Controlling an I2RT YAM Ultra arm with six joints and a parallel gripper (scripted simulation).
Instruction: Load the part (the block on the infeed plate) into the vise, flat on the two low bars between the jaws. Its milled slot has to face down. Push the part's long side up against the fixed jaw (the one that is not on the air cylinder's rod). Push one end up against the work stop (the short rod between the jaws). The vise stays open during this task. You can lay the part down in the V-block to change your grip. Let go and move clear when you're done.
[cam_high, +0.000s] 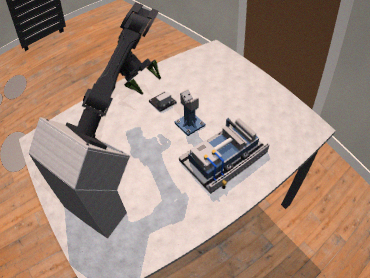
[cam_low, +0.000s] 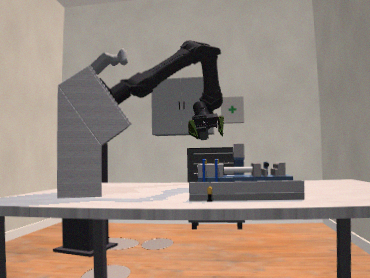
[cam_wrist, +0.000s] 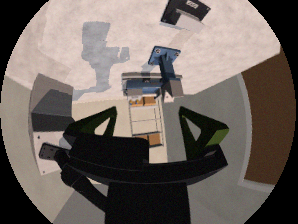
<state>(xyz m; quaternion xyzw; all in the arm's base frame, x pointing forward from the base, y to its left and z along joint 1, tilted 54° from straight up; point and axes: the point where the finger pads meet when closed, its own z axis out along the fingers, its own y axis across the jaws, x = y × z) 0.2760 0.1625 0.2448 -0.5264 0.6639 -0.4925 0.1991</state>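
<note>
My gripper is now 18 cm above the grey part, 9 cm to the right of it and 7 cm short of it. The rest, counted from my hand: dark infeed plate 20 cm below, 10 cm to the left, 7 cm ahead; then moving jaw 26 cm to the right, 22 cm ahead, 13 cm below; then air cylinder rod 28 cm to the right, 17 cm ahead, 13 cm below.
</note>
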